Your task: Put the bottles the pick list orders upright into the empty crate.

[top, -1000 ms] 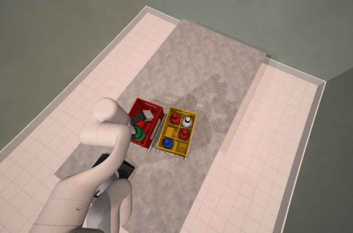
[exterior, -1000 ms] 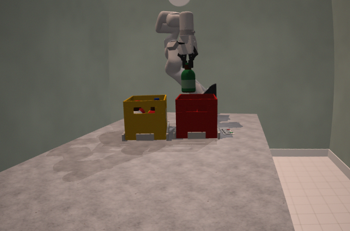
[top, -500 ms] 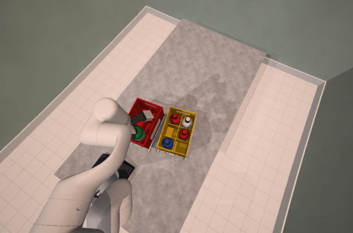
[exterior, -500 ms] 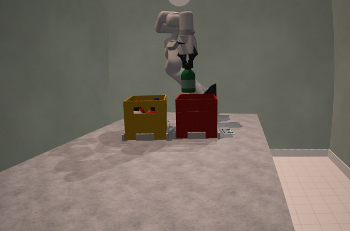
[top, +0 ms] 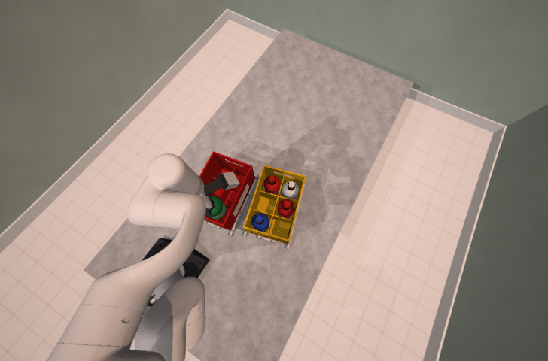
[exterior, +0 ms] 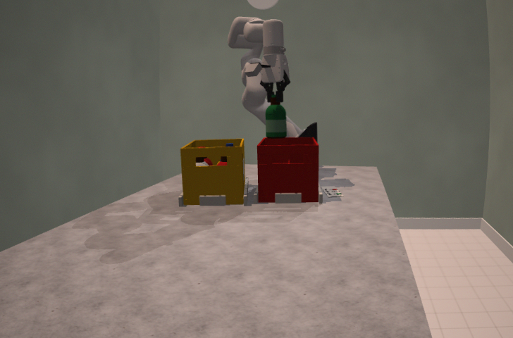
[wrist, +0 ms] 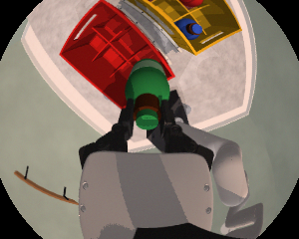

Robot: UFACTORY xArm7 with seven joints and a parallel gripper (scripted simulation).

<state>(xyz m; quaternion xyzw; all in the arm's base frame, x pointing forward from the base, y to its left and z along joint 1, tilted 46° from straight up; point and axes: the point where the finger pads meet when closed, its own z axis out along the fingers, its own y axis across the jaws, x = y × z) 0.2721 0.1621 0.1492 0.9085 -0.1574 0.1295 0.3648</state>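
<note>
My gripper is now 7 cm above the green-labelled bottle. From my hand the other things lie so: blue bottle 24 cm below, 15 cm to the right, 8 cm ahead; red crate 24 cm below, 7 cm to the left, 7 cm ahead; yellow crate 24 cm below, 17 cm ahead, 15 cm to the right.
</note>
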